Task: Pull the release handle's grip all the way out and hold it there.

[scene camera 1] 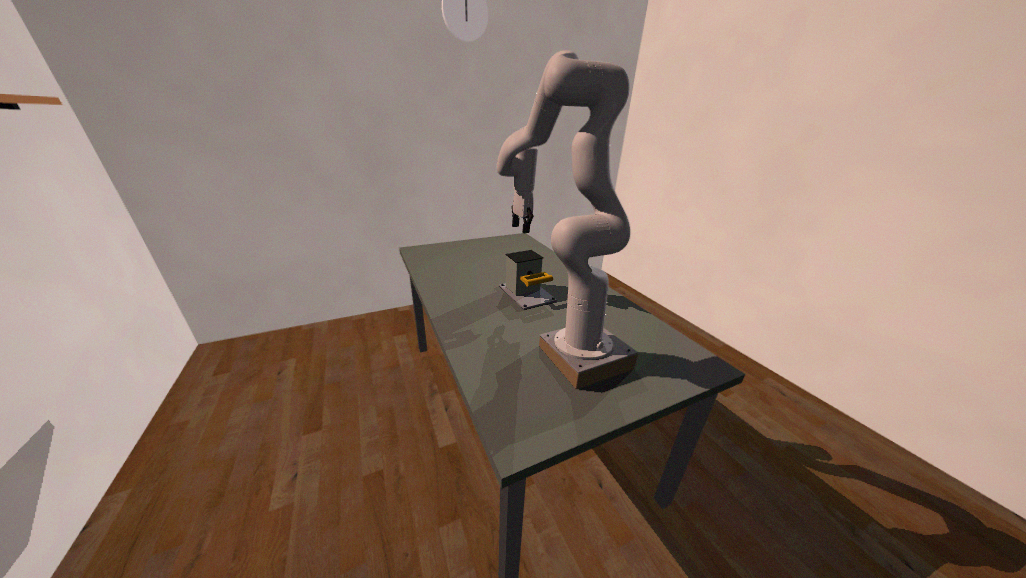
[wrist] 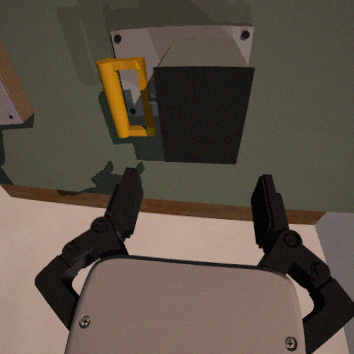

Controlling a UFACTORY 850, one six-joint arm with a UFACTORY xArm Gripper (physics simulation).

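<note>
The release handle's yellow grip (scene camera 1: 537, 279) (wrist: 116, 100) is a rectangular loop on the side of a dark box-shaped housing (scene camera 1: 523, 274) (wrist: 204, 115) that faces the arm's base. The grip stands close to the housing's face. The housing stands on a light mounting plate (scene camera 1: 541, 297) (wrist: 135, 42) with bolts at its corners. My gripper (scene camera 1: 521, 224) (wrist: 196, 182) is open, with nothing between its fingers. It hangs above the housing and the grip, touching neither. In the wrist view the grip lies ahead and to the left of the fingers.
The green-grey table (scene camera 1: 473, 359) (wrist: 300, 125) carries the housing and the arm's base block (scene camera 1: 606, 371) (wrist: 15, 90). The base block stands on the grip's side of the housing. The arm rises from it and arches over the table. Walls stand behind and to the right.
</note>
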